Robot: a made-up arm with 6 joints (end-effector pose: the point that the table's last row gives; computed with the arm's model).
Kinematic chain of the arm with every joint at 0, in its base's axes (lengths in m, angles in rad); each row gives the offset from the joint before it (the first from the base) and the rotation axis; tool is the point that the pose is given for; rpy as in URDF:
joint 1: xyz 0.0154 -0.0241 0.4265 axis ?
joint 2: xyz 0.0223 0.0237 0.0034 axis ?
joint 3: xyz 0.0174 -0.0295 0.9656 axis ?
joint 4: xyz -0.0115 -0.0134 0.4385 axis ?
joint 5: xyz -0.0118 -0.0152 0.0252 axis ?
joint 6: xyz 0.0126 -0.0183 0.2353 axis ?
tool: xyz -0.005 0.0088 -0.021 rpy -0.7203 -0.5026 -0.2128
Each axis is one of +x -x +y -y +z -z.
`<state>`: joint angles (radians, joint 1 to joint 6).
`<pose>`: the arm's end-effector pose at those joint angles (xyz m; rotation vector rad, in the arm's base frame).
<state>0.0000 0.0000 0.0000 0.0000 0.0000 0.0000</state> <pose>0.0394 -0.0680 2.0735 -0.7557 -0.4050 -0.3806</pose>
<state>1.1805 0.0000 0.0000 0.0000 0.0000 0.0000</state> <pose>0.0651 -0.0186 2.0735 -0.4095 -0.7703 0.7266</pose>
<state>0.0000 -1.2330 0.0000 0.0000 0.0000 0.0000</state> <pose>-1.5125 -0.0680 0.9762 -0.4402 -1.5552 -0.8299</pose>
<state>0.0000 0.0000 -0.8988 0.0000 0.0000 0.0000</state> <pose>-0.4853 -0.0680 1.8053 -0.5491 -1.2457 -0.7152</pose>
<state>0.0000 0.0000 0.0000 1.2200 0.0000 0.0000</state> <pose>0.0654 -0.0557 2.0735 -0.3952 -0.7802 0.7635</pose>
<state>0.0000 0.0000 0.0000 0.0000 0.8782 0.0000</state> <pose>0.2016 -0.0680 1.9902 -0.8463 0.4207 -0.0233</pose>
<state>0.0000 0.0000 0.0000 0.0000 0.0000 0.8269</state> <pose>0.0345 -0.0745 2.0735 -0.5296 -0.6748 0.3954</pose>
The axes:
joint 1: +z
joint 2: +y
joint 3: +y
joint 4: +z
joint 5: +y
joint 6: +z

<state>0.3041 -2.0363 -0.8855 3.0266 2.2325 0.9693</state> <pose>-0.7207 -0.2225 -0.3455 -2.2472 0.4842 -1.4435</pose>
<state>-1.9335 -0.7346 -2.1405 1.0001 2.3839 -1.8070</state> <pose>0.3472 0.6683 0.8965 0.1750 -0.3303 1.1009</pose>
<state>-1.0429 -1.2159 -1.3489 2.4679 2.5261 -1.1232</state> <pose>-0.4199 0.8435 0.5096 0.8604 -0.4774 0.8497</pose>
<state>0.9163 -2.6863 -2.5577 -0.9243 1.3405 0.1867</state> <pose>0.2069 -0.0915 -0.2481 -1.4118 1.5614 0.1535</pose>
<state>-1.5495 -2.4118 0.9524 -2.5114 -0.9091 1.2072</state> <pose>0.1042 1.1937 -0.0998 0.8177 -0.0667 2.2833</pose>
